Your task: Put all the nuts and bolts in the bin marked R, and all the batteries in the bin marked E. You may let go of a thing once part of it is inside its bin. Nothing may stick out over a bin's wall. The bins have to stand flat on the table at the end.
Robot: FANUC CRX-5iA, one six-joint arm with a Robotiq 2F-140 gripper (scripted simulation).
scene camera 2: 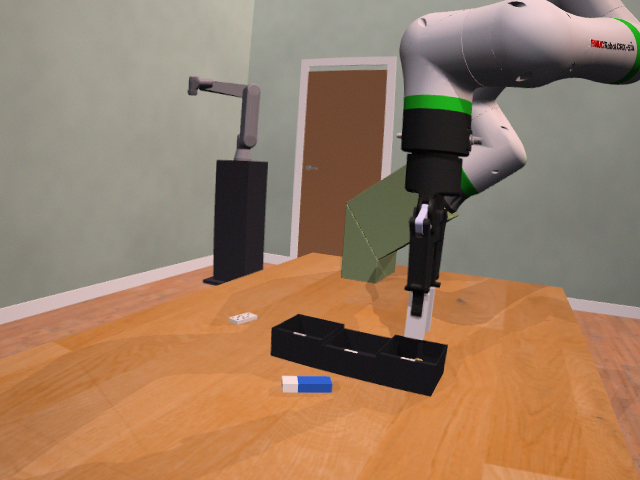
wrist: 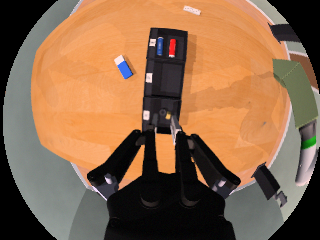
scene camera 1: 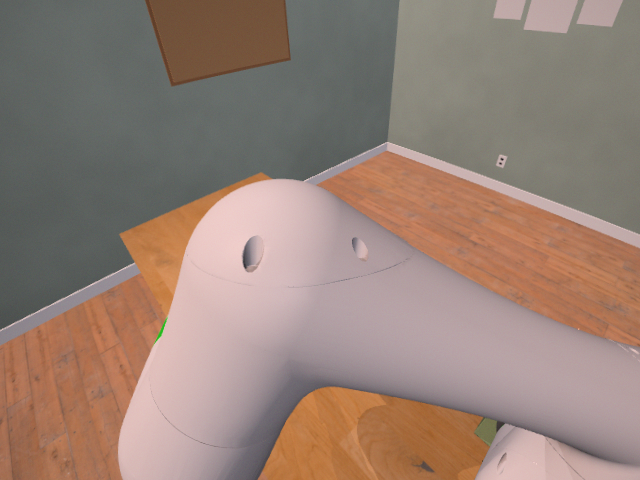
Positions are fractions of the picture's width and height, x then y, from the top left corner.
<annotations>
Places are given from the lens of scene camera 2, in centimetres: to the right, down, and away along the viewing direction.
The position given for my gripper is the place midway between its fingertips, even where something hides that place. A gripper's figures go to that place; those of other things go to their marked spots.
my gripper (scene camera 2: 0.65,0.69): 14, 13, 61
blue-and-white eraser (scene camera 2: 0.46,0.80): -4, 19, 56
</annotations>
